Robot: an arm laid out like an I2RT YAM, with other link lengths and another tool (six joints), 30 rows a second.
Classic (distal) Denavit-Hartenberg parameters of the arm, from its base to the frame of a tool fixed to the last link. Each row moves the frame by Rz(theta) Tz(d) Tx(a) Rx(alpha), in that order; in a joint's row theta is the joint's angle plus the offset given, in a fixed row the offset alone. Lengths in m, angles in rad.
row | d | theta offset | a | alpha
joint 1 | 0.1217 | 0 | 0.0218 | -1.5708
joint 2 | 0 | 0 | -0.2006 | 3.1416
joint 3 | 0 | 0.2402 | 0.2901 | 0
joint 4 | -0.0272 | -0.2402 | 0.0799 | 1.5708
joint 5 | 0.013 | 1.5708 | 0 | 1.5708
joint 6 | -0.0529 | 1.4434 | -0.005 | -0.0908
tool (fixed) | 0.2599 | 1.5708 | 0 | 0
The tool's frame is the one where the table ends.
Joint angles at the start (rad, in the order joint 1, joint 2, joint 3, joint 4, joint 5, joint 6):
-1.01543 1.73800 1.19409 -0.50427 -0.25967 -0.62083
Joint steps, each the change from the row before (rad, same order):
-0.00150 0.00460 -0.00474 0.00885 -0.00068 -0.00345
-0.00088 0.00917 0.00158 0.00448 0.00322 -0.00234
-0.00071 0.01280 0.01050 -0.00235 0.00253 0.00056
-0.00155 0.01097 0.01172 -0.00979 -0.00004 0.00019
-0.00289 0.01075 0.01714 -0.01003 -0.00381 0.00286
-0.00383 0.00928 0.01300 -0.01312 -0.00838 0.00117
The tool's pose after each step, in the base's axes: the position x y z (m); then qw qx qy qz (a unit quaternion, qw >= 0). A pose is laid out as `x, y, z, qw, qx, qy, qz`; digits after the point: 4 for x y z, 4 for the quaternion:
0.3200, -0.3271, -0.0198, 0.2392, 0.7354, 0.6199, 0.1330
0.3194, -0.3280, -0.0228, 0.2377, 0.7358, 0.6203, 0.1313
0.3194, -0.3296, -0.0246, 0.2355, 0.7372, 0.6197, 0.1304
0.3189, -0.3300, -0.0258, 0.2313, 0.7390, 0.6191, 0.1309
0.3195, -0.3320, -0.0246, 0.2297, 0.7406, 0.6172, 0.1331
0.3193, -0.3319, -0.0245, 0.2257, 0.7422, 0.6159, 0.1374

